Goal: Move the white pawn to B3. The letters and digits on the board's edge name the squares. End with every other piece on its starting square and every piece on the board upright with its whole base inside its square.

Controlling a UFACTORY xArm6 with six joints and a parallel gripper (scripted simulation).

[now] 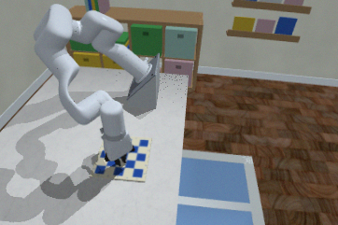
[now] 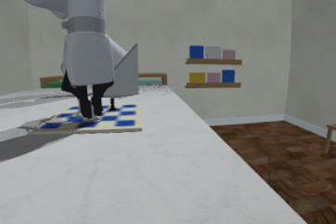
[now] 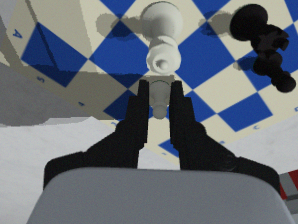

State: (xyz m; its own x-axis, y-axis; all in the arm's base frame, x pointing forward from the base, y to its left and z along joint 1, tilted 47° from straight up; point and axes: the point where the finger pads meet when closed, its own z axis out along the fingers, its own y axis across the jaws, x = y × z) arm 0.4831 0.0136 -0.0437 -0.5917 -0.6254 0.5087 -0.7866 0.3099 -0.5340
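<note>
My gripper is now 1 cm above the white pawn. The rest, counted from my hand: blue-and-cream chessboard (4 cm behind, 1 cm to the right, 3 cm below).
</note>
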